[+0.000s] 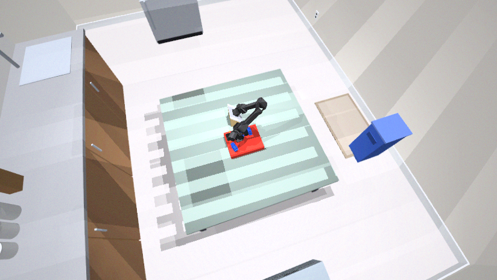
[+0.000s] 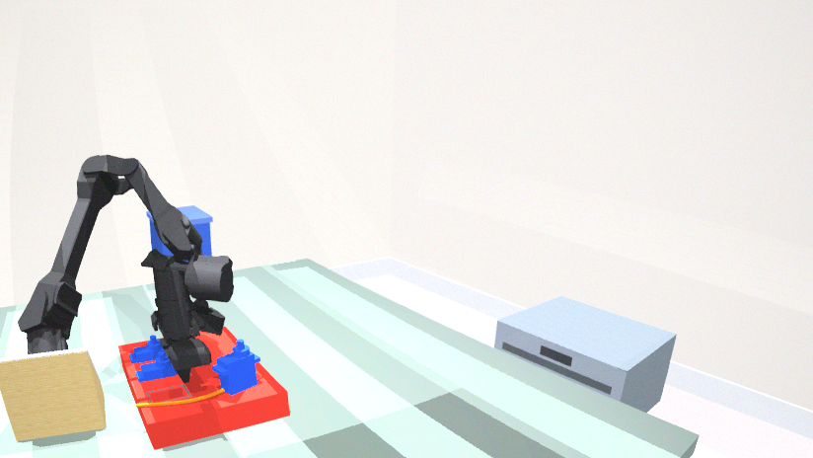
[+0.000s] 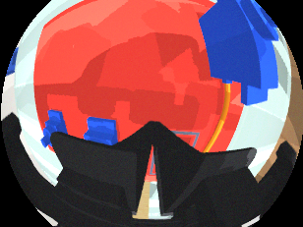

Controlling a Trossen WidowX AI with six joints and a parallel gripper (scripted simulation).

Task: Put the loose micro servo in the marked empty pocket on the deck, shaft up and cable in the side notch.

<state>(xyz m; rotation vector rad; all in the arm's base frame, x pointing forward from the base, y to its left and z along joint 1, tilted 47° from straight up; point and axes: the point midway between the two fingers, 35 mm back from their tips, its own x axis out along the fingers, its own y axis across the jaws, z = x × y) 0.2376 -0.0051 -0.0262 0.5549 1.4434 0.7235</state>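
Right now my gripper tip is 6 cm to the right of the red deck, 6 cm short of it and 3 cm above it.
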